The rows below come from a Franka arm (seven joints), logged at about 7 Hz.
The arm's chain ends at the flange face. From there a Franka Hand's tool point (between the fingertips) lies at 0.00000 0.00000 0.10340 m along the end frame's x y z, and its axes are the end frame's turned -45 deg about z.
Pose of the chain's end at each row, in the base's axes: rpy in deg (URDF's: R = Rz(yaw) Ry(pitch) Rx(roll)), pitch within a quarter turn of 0, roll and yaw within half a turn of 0; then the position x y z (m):
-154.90 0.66 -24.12 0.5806 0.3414 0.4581
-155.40 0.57 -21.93 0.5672 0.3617 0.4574
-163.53 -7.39 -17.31 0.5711 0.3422 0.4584
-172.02 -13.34 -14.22 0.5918 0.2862 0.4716
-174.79 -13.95 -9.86 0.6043 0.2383 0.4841
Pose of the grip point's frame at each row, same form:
-161.21 -16.97 17.91 0.5975 0.3819 0.3645
-161.66 -16.70 20.23 0.5824 0.4020 0.3634
-173.53 -16.84 27.80 0.5920 0.3664 0.3601
175.99 -14.99 32.24 0.6182 0.2943 0.3720
173.62 -13.46 36.53 0.6304 0.2433 0.3842

